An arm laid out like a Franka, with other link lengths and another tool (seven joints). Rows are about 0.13 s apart.
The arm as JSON. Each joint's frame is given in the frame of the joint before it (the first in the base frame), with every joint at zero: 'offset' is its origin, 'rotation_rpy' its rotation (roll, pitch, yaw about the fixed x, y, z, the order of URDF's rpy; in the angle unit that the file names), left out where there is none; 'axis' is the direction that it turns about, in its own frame. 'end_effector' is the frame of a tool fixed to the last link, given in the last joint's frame.
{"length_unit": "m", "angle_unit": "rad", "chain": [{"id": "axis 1", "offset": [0.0, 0.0, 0.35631], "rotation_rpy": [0.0, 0.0, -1.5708], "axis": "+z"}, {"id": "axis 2", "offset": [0.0, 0.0, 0.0], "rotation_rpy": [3.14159, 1.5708, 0.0], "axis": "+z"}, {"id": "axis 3", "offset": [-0.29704, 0.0, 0.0], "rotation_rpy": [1.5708, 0.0, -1.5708], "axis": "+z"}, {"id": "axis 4", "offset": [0.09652, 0.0, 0.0], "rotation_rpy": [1.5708, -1.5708, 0.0], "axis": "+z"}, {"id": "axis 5", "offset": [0.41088, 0.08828, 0.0], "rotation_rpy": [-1.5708, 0.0, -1.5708], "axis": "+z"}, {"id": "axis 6", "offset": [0.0, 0.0, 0.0], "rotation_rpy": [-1.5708, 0.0, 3.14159], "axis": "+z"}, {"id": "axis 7", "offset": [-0.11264, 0.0, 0.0], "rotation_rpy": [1.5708, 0.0, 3.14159], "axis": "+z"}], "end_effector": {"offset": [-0.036, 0.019, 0.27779], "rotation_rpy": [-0.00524, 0.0, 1.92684]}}
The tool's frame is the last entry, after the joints.
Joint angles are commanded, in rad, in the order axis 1, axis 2, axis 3, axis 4, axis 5, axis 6, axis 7. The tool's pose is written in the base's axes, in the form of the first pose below.
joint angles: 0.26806 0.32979 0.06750 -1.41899 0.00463 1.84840 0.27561
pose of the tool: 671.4 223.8 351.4 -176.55 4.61 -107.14
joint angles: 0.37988 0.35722 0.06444 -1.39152 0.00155 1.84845 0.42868
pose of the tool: 646.3 302.6 346.2 -177.20 5.04 -109.68
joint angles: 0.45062 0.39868 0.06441 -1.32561 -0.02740 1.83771 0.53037
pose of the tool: 636.6 350.6 349.6 -176.06 4.99 -111.14
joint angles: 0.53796 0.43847 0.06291 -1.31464 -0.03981 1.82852 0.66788
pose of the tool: 603.0 405.9 325.5 -177.42 3.36 -114.06
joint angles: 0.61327 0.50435 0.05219 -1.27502 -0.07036 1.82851 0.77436
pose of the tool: 584.2 446.8 297.3 -176.83 1.50 -116.07
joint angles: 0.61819 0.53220 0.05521 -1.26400 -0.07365 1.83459 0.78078
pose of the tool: 583.5 452.6 282.9 -177.09 0.97 -115.97
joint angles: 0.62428 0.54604 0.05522 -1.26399 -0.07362 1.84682 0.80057
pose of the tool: 582.1 458.4 273.7 -177.19 0.97 -116.73
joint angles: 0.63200 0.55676 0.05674 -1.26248 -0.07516 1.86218 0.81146
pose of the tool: 580.8 466.3 267.8 -177.06 1.33 -116.77
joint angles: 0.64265 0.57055 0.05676 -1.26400 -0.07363 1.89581 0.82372
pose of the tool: 580.9 478.3 259.7 -176.80 2.39 -116.79
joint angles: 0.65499 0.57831 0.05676 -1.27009 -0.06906 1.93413 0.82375
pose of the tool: 579.9 491.7 254.3 -176.53 3.80 -116.05
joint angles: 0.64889 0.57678 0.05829 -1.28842 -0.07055 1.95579 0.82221
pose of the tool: 582.5 489.3 248.2 -176.40 4.04 -116.13
